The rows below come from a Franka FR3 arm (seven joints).
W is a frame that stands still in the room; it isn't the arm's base.
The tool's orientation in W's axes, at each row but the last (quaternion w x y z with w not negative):
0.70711, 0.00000, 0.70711, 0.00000
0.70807, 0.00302, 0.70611, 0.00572
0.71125, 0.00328, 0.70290, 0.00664
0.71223, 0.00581, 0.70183, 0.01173
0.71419, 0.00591, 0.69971, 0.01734
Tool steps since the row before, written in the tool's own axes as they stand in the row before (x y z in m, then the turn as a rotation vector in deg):
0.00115, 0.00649, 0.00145, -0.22, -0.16, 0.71
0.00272, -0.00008, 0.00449, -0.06, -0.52, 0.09
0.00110, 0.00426, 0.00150, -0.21, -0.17, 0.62
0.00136, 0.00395, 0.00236, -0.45, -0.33, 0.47
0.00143, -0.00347, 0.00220, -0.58, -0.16, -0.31
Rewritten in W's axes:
0.00145, 0.00649, -0.00115, 0.71, -0.16, 0.22
0.00450, -0.00003, -0.00271, 0.09, -0.52, 0.05
0.00149, 0.00428, -0.00102, 0.62, -0.17, 0.21
0.00235, 0.00400, -0.00123, 0.47, -0.34, 0.45
0.00229, -0.00339, -0.00150, -0.32, -0.18, 0.57

